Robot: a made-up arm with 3 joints. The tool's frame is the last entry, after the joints. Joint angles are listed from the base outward. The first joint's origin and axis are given. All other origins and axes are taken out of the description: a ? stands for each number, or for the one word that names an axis. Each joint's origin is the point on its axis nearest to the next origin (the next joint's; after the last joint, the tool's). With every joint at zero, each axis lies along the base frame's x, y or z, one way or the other. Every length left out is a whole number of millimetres.
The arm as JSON. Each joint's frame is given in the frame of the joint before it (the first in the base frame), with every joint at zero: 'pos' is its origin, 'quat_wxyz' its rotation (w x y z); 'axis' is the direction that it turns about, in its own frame. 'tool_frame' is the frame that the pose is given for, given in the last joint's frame.
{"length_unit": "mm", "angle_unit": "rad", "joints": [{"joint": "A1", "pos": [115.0, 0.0, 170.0], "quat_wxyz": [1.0, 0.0, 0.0, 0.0], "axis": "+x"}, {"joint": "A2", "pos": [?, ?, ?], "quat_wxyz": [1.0, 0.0, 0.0, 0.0], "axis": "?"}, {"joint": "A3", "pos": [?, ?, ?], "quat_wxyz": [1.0, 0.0, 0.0, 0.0], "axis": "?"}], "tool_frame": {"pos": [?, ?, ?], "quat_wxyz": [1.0, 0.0, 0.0, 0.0]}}
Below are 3 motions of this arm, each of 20 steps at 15 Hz.
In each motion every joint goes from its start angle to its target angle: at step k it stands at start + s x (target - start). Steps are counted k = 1, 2, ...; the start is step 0. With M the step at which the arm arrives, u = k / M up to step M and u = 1 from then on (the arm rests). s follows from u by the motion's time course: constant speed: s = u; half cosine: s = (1 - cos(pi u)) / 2; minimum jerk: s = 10 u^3 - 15 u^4 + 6 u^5.
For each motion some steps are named. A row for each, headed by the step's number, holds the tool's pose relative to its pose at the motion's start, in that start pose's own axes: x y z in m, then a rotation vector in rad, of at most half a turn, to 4 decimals.
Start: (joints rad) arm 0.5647 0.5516 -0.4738
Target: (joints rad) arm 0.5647 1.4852 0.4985
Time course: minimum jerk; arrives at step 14
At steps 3, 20:
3: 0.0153 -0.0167 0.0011 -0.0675 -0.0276 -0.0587
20: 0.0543 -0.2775 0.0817 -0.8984 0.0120 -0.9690

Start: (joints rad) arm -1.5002 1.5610 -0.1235
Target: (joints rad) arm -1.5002 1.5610 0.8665
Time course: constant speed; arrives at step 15
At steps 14, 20:
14: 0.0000 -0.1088 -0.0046 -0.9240 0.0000 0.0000
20: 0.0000 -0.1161 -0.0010 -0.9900 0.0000 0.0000

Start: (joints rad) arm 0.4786 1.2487 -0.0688
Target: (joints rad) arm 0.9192 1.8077 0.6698
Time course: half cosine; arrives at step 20
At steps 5, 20:
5: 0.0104 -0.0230 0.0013 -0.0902 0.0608 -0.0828
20: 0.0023 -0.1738 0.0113 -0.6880 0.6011 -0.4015

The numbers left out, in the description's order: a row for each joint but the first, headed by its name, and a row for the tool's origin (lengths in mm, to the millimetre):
A2: xyz 0.0 197.0 17.0, axis -z
A3: xyz 155.0 145.0 0.0, axis -x
tool: xyz 0.0 59.0 -107.0

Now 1 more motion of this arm.
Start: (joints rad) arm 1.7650 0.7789 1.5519
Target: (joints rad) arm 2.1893 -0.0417 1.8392
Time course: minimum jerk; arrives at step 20
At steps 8, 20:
8: -0.0163 -0.0296 0.0365 0.0170 -0.2621 0.0746
20: -0.0575 -0.1265 0.0834 0.1360 -0.8159 0.0551

